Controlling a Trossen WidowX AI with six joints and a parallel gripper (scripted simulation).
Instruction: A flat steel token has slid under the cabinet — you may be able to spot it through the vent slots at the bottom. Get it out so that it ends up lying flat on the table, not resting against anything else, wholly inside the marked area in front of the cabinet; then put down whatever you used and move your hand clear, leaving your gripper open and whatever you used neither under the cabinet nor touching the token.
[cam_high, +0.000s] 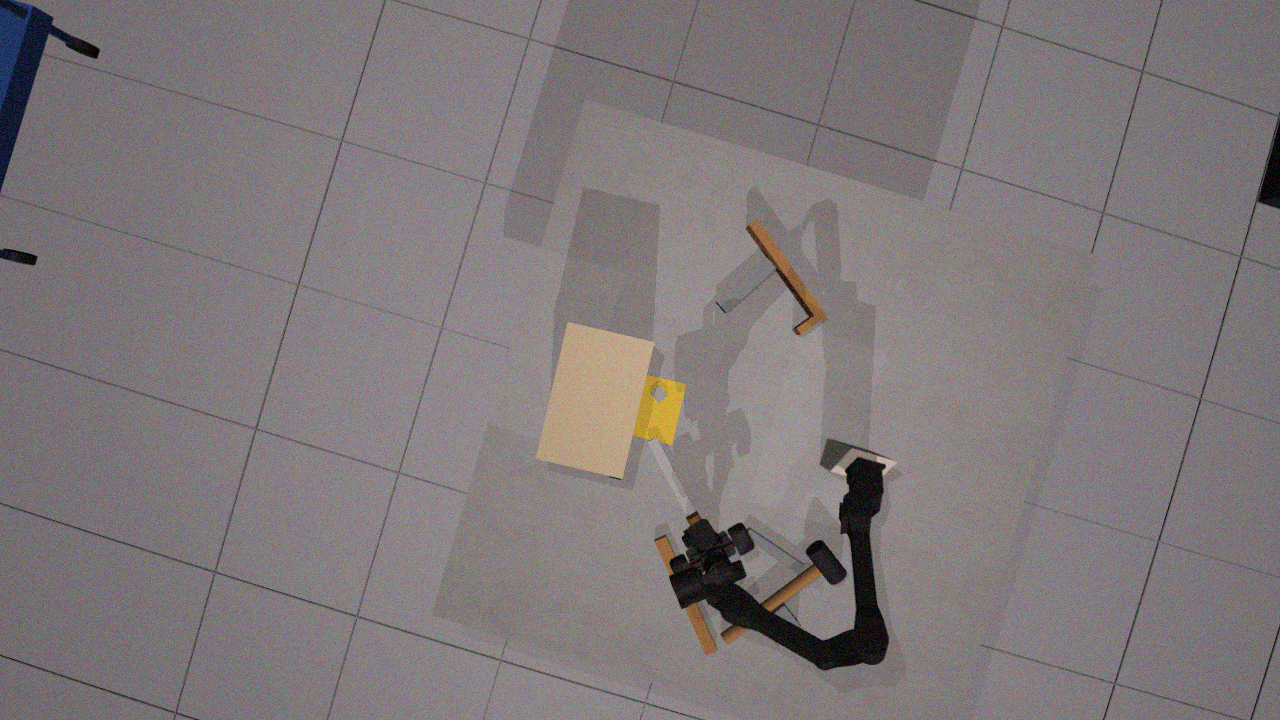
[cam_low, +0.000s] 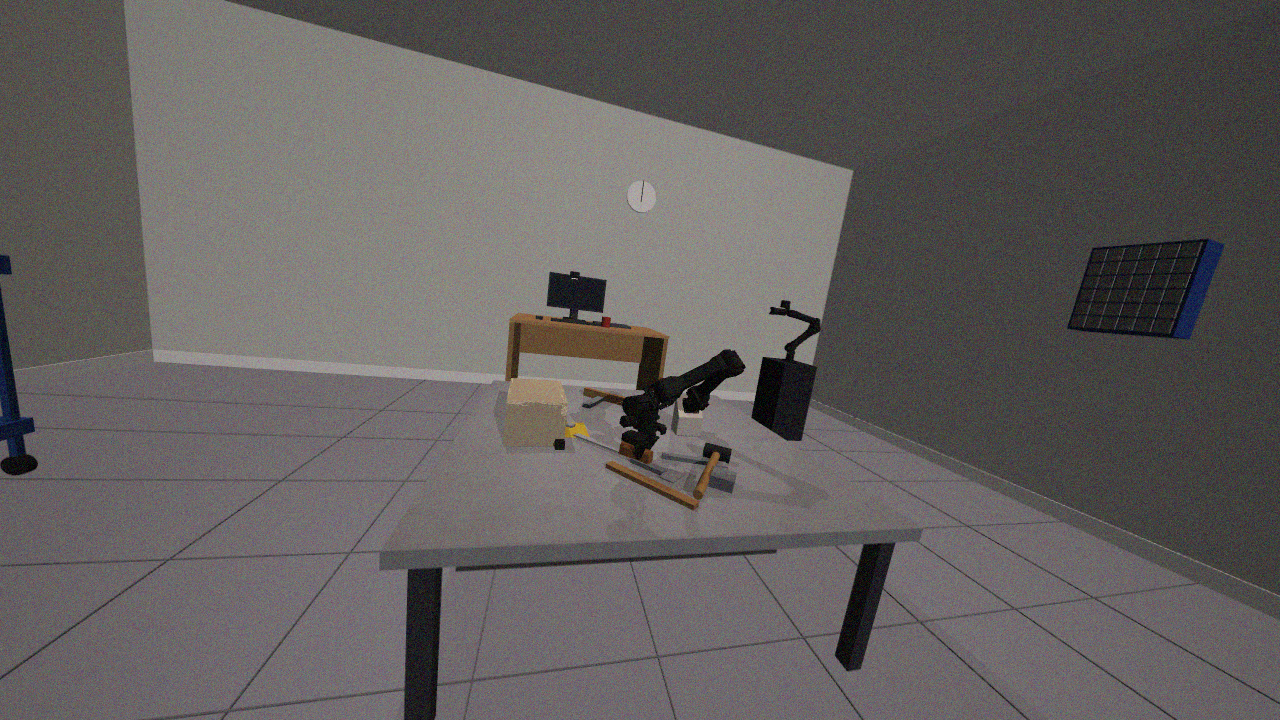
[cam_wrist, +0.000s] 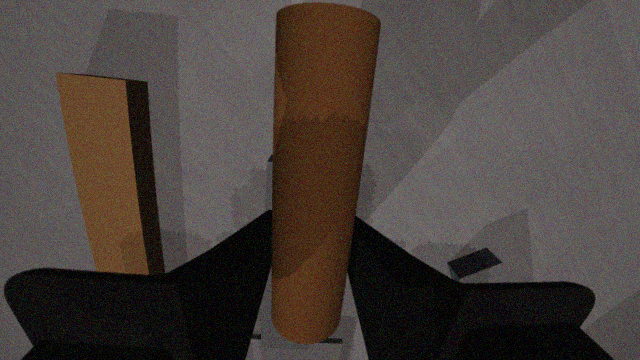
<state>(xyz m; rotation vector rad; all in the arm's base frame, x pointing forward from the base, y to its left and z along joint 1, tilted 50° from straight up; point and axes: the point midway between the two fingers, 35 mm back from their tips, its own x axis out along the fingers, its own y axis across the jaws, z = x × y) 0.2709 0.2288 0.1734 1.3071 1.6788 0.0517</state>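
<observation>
Right now the grey l-shaped bracket is 5 cm behind my gripper tip, 6 cm to the left of it and 1 cm below it. The rest, counted from my gripper tip: grey block (22 cm behind, 14 cm to the left); wooden stick (1 cm ahead, 14 cm to the left, 1 cm below); grey steel token (20 cm ahead, 31 cm to the right, 1 cm below).
</observation>
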